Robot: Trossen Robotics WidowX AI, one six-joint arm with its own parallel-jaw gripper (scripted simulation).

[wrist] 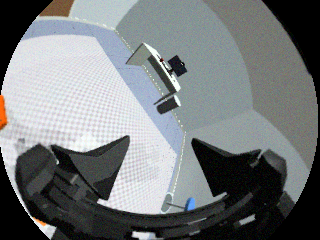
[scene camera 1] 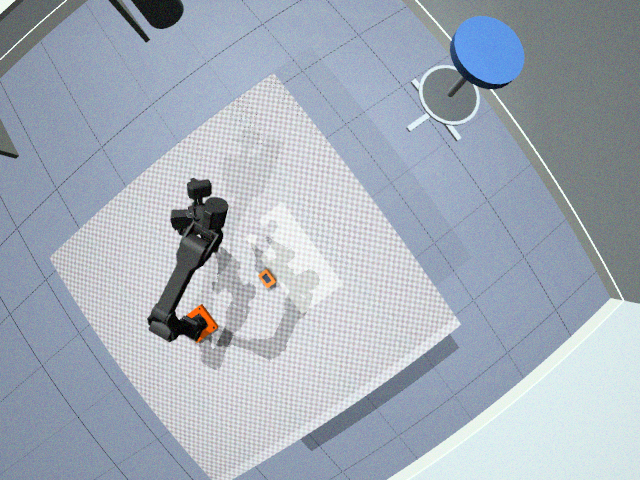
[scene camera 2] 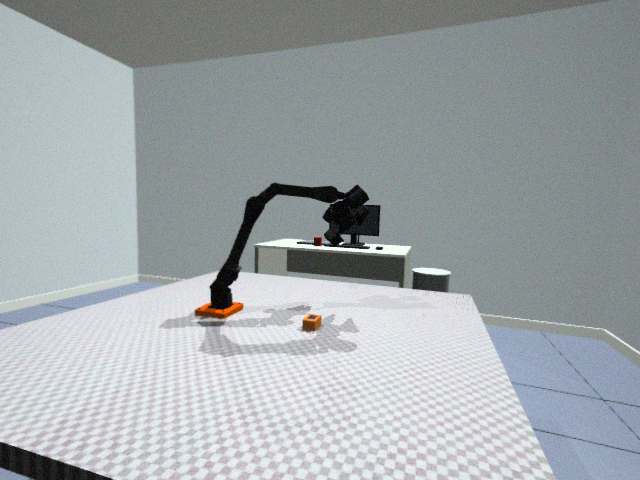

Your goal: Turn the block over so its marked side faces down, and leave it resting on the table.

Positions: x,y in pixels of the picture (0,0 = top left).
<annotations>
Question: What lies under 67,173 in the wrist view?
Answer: The gripper.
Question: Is the gripper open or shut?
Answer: Open.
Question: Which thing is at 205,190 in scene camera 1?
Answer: The gripper.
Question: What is the gripper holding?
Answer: Nothing.
</annotations>
